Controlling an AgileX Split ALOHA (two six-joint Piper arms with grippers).
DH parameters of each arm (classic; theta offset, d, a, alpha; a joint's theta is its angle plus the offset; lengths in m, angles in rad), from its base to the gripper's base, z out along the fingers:
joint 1: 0 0.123 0 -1.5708
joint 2: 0.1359 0 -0.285 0
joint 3: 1.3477 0 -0.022 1.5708
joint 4: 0 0.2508 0 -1.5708
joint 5: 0 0 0.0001 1.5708
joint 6: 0 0.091 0 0
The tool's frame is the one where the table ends.
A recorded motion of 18 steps. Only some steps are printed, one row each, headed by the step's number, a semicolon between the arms.
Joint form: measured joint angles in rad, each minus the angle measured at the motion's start. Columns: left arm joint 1, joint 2, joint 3, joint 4, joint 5, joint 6; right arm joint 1, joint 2, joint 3, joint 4, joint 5, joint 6.
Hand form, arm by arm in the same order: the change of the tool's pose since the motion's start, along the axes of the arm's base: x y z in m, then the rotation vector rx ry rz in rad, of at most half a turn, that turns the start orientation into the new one. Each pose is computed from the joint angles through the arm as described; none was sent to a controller.
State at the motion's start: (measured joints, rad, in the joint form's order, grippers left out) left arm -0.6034 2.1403 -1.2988 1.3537 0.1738 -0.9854; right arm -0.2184 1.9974 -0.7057 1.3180 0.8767 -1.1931
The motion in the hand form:
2: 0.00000 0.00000 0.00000 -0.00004 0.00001 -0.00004; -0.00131 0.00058 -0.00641 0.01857 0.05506 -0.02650
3: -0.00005 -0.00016 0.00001 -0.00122 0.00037 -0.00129; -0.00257 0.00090 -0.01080 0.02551 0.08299 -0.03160
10: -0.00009 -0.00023 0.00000 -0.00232 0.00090 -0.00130; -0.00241 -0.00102 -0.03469 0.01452 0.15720 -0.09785
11: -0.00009 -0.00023 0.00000 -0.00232 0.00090 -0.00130; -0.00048 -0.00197 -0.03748 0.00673 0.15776 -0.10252
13: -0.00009 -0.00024 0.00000 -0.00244 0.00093 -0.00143; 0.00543 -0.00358 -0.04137 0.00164 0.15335 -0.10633
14: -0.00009 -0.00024 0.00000 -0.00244 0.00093 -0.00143; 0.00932 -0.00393 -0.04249 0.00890 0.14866 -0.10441
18: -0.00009 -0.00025 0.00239 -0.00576 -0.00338 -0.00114; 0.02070 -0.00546 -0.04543 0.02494 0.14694 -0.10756
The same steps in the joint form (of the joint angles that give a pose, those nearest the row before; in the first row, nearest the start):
2: 0.0000 0.0000 0.0000 0.0000 -0.0001 0.0000; 0.0000 0.0252 0.0000 0.0002 0.0049 0.0420
3: 0.0000 0.0000 0.0000 -0.0002 -0.0018 0.0002; 0.0000 0.0419 0.0000 -0.0045 0.0072 0.0573
10: 0.0000 0.0000 0.0000 -0.0009 -0.0027 0.0000; 0.0000 0.1268 -0.0050 0.0484 -0.0392 0.0594
11: 0.0000 0.0000 0.0000 -0.0009 -0.0027 0.0000; 0.0000 0.1379 -0.0133 0.0519 -0.0486 0.0571
13: 0.0000 0.0000 0.0000 -0.0009 -0.0029 0.0000; 0.0000 0.1591 -0.0387 0.0541 -0.0539 0.0571
14: 0.0000 0.0000 0.0000 -0.0009 -0.0029 0.0000; 0.0000 0.1704 -0.0556 0.0542 -0.0455 0.0579
18: 0.0000 -0.0054 0.0000 -0.0008 -0.0028 -0.0005; 0.0000 0.2003 -0.1065 0.0458 -0.0272 0.0829

